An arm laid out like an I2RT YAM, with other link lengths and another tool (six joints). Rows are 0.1 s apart.
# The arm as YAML. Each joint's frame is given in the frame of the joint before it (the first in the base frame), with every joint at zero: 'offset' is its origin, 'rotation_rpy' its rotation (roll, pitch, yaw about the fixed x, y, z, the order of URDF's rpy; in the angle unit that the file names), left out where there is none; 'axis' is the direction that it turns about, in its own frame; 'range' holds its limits. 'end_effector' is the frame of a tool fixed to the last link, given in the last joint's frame.
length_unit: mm
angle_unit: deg
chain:
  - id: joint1
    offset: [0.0, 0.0, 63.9]
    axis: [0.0, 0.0, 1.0]
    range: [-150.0, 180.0]
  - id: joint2
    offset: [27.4, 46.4, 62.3]
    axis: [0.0, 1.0, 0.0]
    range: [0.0, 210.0]
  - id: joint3
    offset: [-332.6, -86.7, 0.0]
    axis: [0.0, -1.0, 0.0]
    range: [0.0, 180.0]
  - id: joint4
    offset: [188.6, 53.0, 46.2]
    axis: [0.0, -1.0, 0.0]
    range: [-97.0, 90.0]
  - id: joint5
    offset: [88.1, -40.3, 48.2]
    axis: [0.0, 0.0, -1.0]
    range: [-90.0, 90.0]
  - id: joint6
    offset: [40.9, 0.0, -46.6]
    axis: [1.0, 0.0, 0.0]
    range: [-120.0, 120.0]
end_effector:
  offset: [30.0, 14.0, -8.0]
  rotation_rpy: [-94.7, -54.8, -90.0]
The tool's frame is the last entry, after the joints.
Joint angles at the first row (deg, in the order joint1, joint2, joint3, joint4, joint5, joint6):
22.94, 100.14, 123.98, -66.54, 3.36, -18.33
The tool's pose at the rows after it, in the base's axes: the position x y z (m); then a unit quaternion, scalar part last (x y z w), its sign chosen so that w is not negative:
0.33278, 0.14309, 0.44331, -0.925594, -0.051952, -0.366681, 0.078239
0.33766, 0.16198, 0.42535, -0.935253, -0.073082, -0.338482, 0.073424
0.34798, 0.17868, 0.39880, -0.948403, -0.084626, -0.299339, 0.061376
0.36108, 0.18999, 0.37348, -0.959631, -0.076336, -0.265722, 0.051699
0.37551, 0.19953, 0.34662, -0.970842, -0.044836, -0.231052, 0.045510
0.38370, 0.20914, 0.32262, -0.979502, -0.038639, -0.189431, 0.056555
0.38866, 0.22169, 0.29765, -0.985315, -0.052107, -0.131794, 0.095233
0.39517, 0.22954, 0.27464, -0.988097, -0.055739, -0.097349, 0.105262
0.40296, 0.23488, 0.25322, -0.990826, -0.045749, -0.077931, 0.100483
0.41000, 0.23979, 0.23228, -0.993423, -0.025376, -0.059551, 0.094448
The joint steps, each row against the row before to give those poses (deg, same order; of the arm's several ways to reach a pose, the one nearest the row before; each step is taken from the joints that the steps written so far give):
3.65, 2.16, -0.02, -0.27, -0.01, 0.02
2.25, 2.58, -0.30, -0.70, 0.00, 0.03
1.40, 3.76, -0.44, -0.82, 0.00, 0.52
0.39, 3.80, -0.11, -0.25, 0.01, 1.82
0.00, 4.02, 0.00, 0.05, -0.05, 4.13
0.00, 3.46, 0.00, -0.28, -3.04, 1.74
-0.06, 3.69, 0.00, -0.16, -7.19, -0.02
0.00, 3.28, 0.00, 0.31, -2.88, 0.03
0.00, 2.93, 0.00, 0.83, -0.37, 1.13
0.02, 2.80, 0.00, 0.89, -0.07, 2.32

